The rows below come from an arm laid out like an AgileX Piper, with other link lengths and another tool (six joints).
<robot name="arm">
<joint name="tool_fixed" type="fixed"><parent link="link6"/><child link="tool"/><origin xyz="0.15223 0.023 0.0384" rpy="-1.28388 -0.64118 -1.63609"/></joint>
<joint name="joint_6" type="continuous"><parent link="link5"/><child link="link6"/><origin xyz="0.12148 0 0.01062"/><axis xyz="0.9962 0 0.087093"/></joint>
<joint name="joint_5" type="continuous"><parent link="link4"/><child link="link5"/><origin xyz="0 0 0"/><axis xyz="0 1 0"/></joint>
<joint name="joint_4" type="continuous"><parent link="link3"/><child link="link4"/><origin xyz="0.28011 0 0.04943"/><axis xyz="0.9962 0 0.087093"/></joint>
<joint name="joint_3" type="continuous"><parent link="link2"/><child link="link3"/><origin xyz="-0.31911 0 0.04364"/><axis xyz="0 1 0"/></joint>
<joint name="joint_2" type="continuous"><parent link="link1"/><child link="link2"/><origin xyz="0 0 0"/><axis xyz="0 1 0"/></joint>
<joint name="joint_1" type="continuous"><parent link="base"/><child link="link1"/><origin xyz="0 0 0.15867"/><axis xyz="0 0 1"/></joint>
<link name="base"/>
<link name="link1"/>
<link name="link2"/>
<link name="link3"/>
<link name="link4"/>
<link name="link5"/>
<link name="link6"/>
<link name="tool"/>
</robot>
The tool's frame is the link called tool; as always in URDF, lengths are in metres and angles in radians. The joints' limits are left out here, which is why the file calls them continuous.
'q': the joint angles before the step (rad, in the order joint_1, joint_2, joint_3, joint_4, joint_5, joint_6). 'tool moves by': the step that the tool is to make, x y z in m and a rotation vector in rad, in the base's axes. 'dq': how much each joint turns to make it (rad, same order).
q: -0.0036, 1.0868, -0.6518, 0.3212, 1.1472, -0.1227
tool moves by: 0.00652, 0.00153, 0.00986, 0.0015, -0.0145, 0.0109
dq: 0.0036, 0.0061, -0.0362, 0.0000, 0.0171, -0.0024
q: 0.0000, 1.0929, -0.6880, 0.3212, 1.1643, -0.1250
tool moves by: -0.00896, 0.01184, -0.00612, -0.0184, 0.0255, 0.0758
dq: 0.0749, 0.0233, -0.0034, -0.0195, 0.0044, 0.0070
